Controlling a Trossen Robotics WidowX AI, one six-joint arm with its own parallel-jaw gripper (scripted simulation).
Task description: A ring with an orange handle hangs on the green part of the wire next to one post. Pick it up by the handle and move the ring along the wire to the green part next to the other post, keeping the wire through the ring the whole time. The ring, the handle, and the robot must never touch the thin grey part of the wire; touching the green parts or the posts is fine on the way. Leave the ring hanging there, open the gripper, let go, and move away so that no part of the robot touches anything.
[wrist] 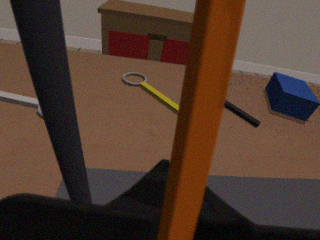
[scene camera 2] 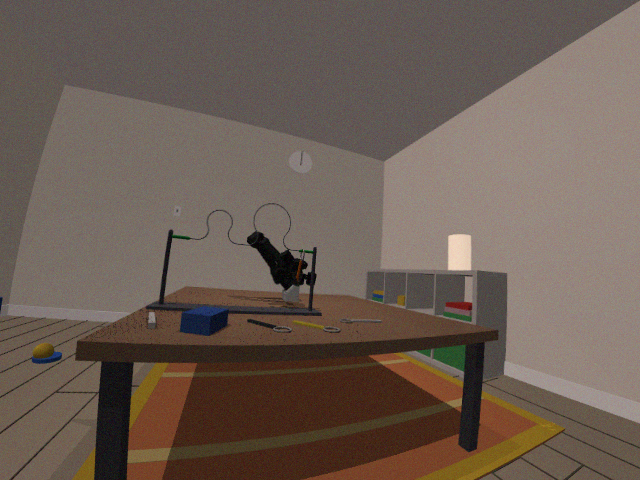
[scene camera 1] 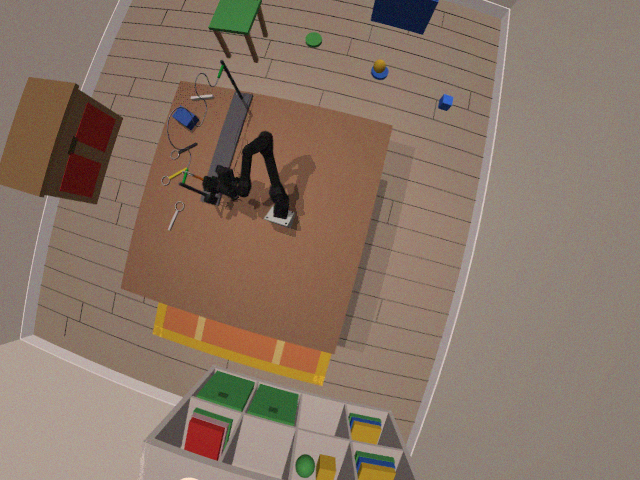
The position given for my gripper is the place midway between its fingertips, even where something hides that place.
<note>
In view: my gripper (wrist: 169,167) and a blue box (scene camera 2: 205,320).
</note>
